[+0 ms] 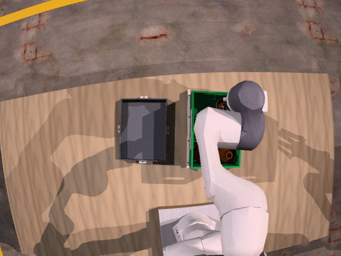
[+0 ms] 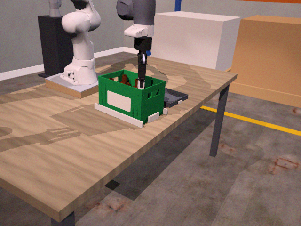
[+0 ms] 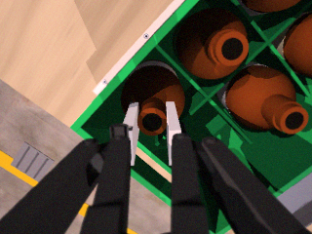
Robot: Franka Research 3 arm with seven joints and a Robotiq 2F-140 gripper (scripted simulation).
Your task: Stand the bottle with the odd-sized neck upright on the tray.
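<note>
Now: the brown bottle 9 cm below my hand. The rest, counted from my hand: dark grey tray: 33 cm to the left, 16 cm below, 6 cm behind; then green crate: 9 cm below, 9 cm behind, 5 cm to the left.
</note>
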